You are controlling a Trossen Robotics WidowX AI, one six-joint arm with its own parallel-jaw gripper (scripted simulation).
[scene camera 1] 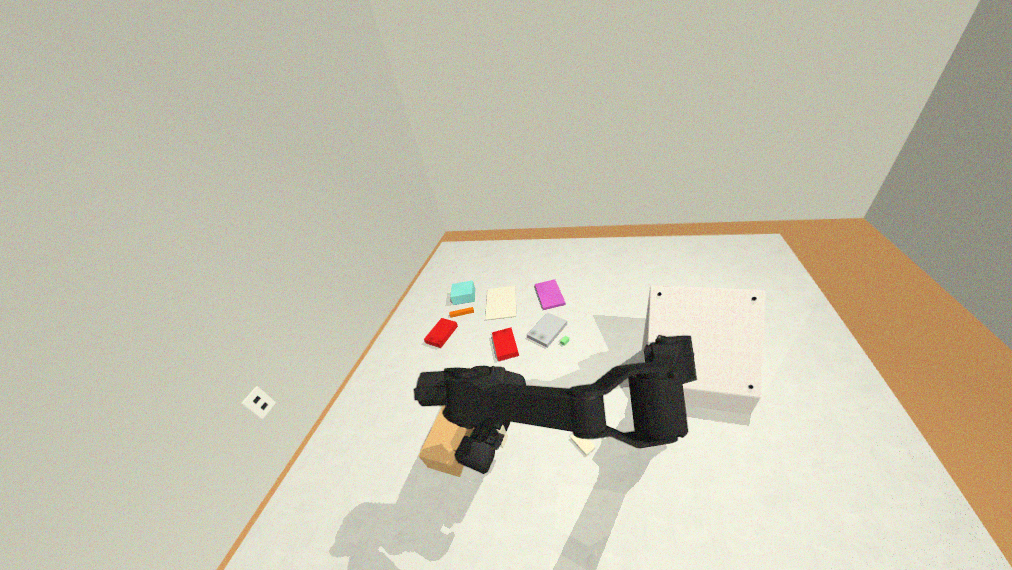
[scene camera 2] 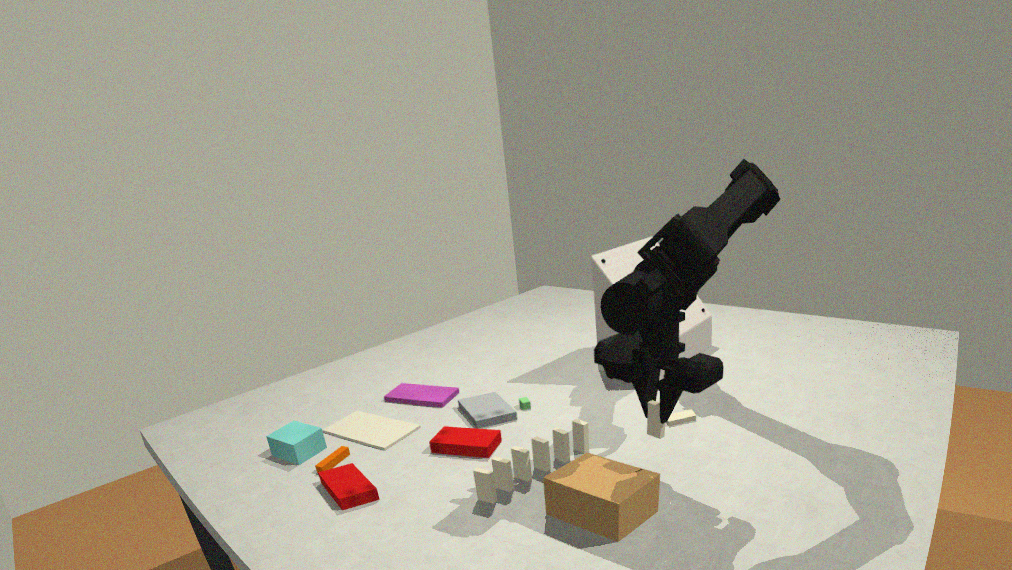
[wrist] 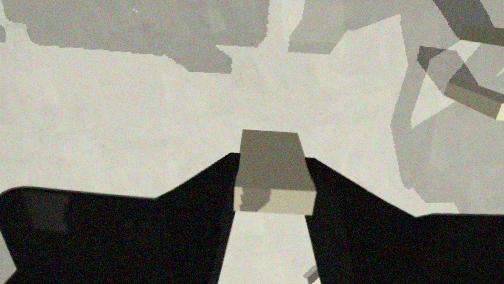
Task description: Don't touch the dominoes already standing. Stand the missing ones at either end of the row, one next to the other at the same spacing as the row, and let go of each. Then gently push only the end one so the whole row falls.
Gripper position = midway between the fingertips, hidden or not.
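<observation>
My gripper (scene camera 2: 656,419) carries a cream domino (wrist: 273,177). In scene camera 2 I also see a tan box (scene camera 2: 609,498), a grey slab (scene camera 2: 486,410) and a magenta slab (scene camera 2: 415,394), and with them a red block (scene camera 2: 475,442), a cream sheet (scene camera 2: 373,430), a red block (scene camera 2: 346,484) and a cyan block (scene camera 2: 296,442). Scene camera 1 shows me the cream sheet (scene camera 1: 501,302), the grey slab (scene camera 1: 550,326) and the tan box (scene camera 1: 438,451) as well. The tan box is out of frame in the wrist view, and the cyan block is out of frame in the wrist view too.
</observation>
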